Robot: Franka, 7 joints.
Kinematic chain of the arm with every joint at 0, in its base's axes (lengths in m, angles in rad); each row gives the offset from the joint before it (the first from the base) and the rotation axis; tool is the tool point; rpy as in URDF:
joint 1: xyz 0 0 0.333 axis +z
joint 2: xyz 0 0 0 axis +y
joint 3: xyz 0 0 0.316 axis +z
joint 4: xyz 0.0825 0 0 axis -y
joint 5: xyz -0.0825 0 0.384 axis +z
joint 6: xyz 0 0 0 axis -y
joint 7: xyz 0.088 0 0 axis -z
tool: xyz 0 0 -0.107 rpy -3.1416 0 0
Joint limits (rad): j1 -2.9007..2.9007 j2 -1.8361..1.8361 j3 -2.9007..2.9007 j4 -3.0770..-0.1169 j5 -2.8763..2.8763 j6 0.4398..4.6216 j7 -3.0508..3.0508
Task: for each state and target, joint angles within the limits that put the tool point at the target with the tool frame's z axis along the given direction. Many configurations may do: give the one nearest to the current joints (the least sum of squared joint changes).
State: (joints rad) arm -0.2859 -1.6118 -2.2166 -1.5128 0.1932 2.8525 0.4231
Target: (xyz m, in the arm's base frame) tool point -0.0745 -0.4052 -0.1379 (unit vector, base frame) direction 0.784 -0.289 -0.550
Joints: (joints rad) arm 0.2624 -1.6034 -2.4595 -2.0884 0.0675 2.9329 0.4231
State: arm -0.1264 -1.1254 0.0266 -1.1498 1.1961 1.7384 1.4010
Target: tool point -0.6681 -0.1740 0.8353 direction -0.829 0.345 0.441
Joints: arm 0.3121 -1.2346 0.2304 -0.4738 1.7161 2.5839 1.4010
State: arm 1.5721 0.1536 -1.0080 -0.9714 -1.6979 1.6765 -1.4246
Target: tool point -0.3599 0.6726 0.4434 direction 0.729 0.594 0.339
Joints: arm 2.4378 0.8109 -0.3952 -1.1620 -1.6634 1.6329 -1.4246
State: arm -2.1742 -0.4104 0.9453 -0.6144 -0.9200 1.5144 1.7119
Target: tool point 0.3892 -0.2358 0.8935 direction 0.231 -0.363 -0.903
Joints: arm -1.6574 0.0916 1.3294 -0.8437 -0.3749 1.2539 1.7119
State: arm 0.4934 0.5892 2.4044 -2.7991 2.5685 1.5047 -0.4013
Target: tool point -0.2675 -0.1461 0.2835 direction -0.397 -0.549 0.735
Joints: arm 0.7016 -0.0408 2.6483 -3.0766 2.4419 0.7538 -0.4013
